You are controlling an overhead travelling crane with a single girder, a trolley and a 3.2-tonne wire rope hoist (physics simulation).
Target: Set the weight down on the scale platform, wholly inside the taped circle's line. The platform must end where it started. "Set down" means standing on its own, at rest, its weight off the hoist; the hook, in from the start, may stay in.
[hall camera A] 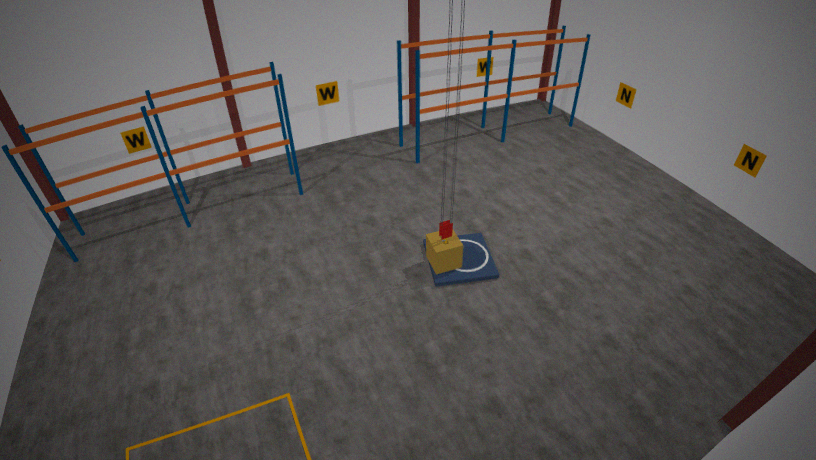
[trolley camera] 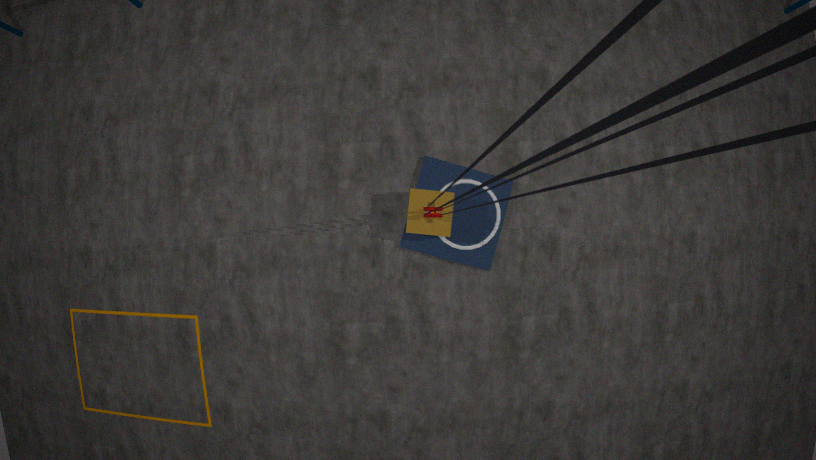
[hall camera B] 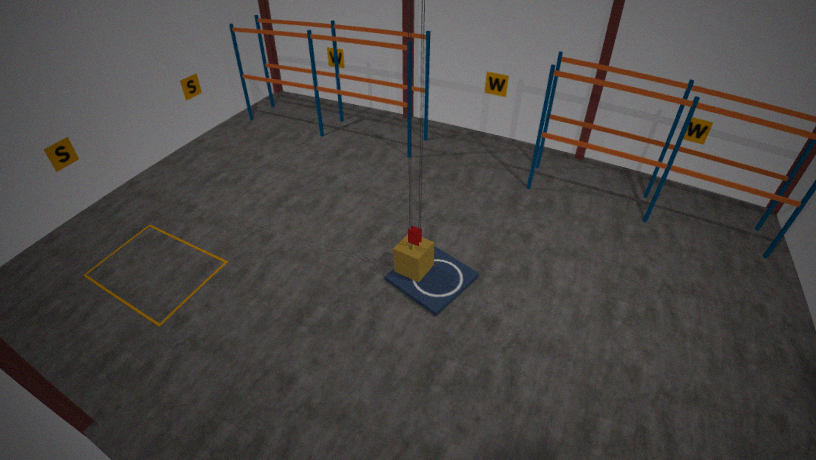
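The yellow box-shaped weight [hall camera A: 444, 260] [hall camera B: 411, 265] [trolley camera: 418, 226] is upright at the left part of the blue scale platform [hall camera A: 489, 273] [hall camera B: 436, 306] [trolley camera: 481, 261]. It covers the left part of the white taped circle [hall camera A: 487, 256] [hall camera B: 462, 278] [trolley camera: 499, 214] and reaches outside its line. In the trolley view its upper left corner shows slightly past the platform's edge. My hook [hall camera A: 445, 240] [hall camera B: 413, 245], under the red hook block [hall camera A: 445, 229] [hall camera B: 414, 235] [trolley camera: 432, 212], is in the weight's top. The block is upright and the ropes look straight. Whether the weight's underside touches the platform cannot be told.
Blue and orange racks [hall camera A: 417, 108] [hall camera A: 165, 165] [hall camera B: 409, 102] [hall camera B: 669, 162] stand along the W wall. A yellow floor outline [hall camera A: 208, 422] [hall camera B: 188, 244] [trolley camera: 134, 313] lies away from the platform. The weight's shadow [trolley camera: 388, 216] falls left of it in the trolley view.
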